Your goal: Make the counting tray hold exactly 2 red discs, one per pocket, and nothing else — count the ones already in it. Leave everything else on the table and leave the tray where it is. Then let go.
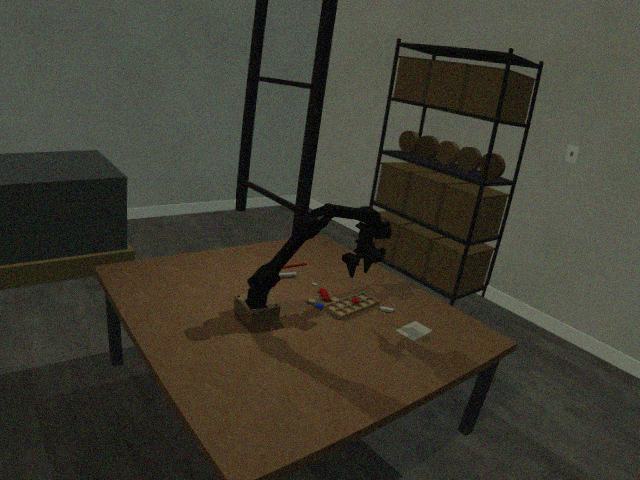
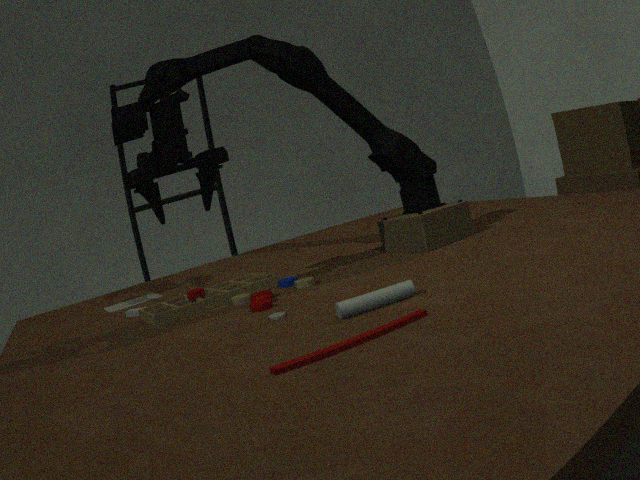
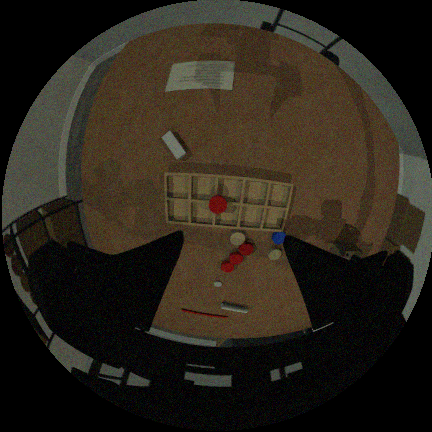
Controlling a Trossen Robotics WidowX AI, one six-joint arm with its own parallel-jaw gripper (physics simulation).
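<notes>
The beige counting tray has two rows of pockets. One red disc covers a crossing of its dividers, up at rim height; no other disc shows in the tray. Three red discs lie in a slanting row on the table beside the tray: one nearest it, a middle one and a far one. A pale disc lies between that row and the tray's long side. My gripper is wide open and empty, high above the tray.
A blue disc and another pale disc lie near a tray corner. A small white piece, white cylinder, red rod, white block and printed sheet lie around.
</notes>
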